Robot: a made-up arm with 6 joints.
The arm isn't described. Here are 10 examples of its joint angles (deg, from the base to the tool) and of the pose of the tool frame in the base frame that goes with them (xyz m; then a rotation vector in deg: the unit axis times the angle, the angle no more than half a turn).
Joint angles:
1: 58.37 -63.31 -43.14 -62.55 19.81 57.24
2: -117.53 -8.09 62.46 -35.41 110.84 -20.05
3: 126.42 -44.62 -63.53 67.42 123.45 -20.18
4: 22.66 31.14 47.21 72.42 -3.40 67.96
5: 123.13 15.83 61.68 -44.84 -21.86 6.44
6: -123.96 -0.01 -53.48 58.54 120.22 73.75
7: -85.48 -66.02 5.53 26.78 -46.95 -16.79
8: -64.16 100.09 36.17 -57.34 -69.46 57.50
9: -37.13 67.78 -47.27 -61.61 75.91 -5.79
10: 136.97 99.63 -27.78 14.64 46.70 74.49
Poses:
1: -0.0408 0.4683 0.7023 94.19 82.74 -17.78
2: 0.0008 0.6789 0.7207 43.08 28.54 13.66
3: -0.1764 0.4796 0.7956 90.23 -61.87 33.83
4: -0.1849 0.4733 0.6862 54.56 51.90 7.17
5: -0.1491 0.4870 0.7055 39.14 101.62 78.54
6: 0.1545 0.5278 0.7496 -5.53 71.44 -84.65
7: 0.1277 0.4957 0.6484 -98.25 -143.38 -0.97
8: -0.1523 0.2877 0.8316 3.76 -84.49 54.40
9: -0.4771 -0.0293 0.8261 -130.81 95.15 -13.02
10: 0.1373 0.1302 0.3007 -56.29 -54.39 9.92
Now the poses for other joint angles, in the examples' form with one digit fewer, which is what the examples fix.
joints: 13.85 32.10 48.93 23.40 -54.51 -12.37
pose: -0.310 0.445 0.793 17.1 138.4 92.6
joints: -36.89 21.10 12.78 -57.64 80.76 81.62
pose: -0.225 0.529 0.729 -74.7 116.6 -68.0
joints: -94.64 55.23 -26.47 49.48 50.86 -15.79
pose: -0.097 0.373 1.167 6.0 -152.9 -74.0
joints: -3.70 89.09 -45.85 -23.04 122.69 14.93
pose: -0.345 0.115 0.433 -51.2 28.9 -8.4
